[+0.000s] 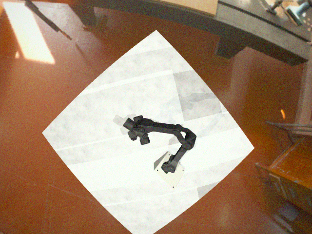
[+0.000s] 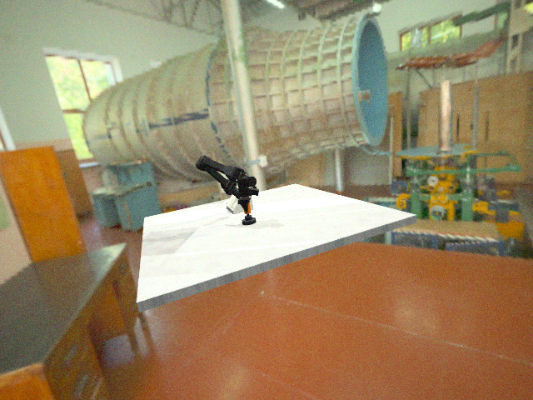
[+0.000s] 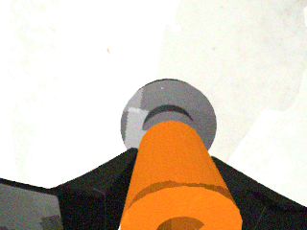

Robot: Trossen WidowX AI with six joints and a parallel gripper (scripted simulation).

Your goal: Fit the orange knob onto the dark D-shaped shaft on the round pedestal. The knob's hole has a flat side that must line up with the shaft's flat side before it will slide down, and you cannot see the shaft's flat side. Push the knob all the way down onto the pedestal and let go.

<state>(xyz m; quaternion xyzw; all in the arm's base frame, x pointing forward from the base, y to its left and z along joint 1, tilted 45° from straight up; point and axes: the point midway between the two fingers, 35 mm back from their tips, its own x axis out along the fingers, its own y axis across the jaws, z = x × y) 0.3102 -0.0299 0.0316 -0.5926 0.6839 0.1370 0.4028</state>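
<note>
Right now my gripper tip is 20 mm below the orange knob. Also, from my gripper tip: pedestal: 40 mm below.
</note>
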